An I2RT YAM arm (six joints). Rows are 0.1 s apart.
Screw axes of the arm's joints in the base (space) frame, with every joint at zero. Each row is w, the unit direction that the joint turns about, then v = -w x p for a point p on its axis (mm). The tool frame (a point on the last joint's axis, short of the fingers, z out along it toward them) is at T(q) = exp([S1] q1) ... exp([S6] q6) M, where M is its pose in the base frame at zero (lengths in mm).
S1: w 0 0 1 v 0 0 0
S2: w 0 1 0 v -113.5 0 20
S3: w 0 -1 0 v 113.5 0 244
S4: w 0 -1 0 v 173.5 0 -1
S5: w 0 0 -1 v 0 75 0
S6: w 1 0 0 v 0 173.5 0
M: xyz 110.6 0 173.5 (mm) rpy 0 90 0 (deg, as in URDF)
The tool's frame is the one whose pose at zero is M.
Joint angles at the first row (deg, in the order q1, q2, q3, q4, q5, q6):
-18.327 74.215 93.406 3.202 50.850 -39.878
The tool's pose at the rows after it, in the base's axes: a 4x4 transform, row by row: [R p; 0 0 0 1], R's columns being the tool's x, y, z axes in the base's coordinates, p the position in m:
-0.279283 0.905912 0.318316 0.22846; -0.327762 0.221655 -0.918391 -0.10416; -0.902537 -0.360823 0.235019 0.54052; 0 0 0 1
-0.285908 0.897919 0.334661 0.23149; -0.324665 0.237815 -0.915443 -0.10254; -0.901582 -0.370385 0.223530 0.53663; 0 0 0 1
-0.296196 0.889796 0.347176 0.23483; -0.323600 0.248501 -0.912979 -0.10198; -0.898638 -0.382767 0.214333 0.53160; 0 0 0 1
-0.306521 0.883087 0.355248 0.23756; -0.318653 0.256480 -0.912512 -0.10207; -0.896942 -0.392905 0.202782 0.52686; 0 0 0 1
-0.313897 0.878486 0.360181 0.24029; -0.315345 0.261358 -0.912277 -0.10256; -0.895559 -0.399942 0.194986 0.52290; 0 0 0 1
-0.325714 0.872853 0.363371 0.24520; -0.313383 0.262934 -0.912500 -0.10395; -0.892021 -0.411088 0.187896 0.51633; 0 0 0 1
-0.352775 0.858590 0.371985 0.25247; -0.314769 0.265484 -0.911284 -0.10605; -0.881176 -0.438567 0.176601 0.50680; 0 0 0 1
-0.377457 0.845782 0.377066 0.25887; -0.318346 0.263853 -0.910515 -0.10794; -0.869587 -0.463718 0.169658 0.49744; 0 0 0 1
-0.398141 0.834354 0.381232 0.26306; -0.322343 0.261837 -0.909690 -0.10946; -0.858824 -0.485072 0.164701 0.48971; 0 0 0 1
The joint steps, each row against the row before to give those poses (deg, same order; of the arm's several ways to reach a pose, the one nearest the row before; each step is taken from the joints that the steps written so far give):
0.109 0.001 0.001 -0.657 -0.241 0.962
0.548 -0.001 -0.549 -0.653 -0.195 0.480
0.326 0.000 -0.940 -0.045 -0.242 0.110
0.153 0.022 -0.765 -0.349 -0.109 0.350
0.067 0.131 -0.633 0.000 -0.086 0.218
0.021 0.327 -1.204 0.852 -0.044 -0.131
0.000 0.570 -1.570 0.983 -0.328 -0.743
-0.001 0.480 -1.727 1.507 -0.198 -1.027
-0.064 0.241 -1.530 1.248 -0.239 -0.941

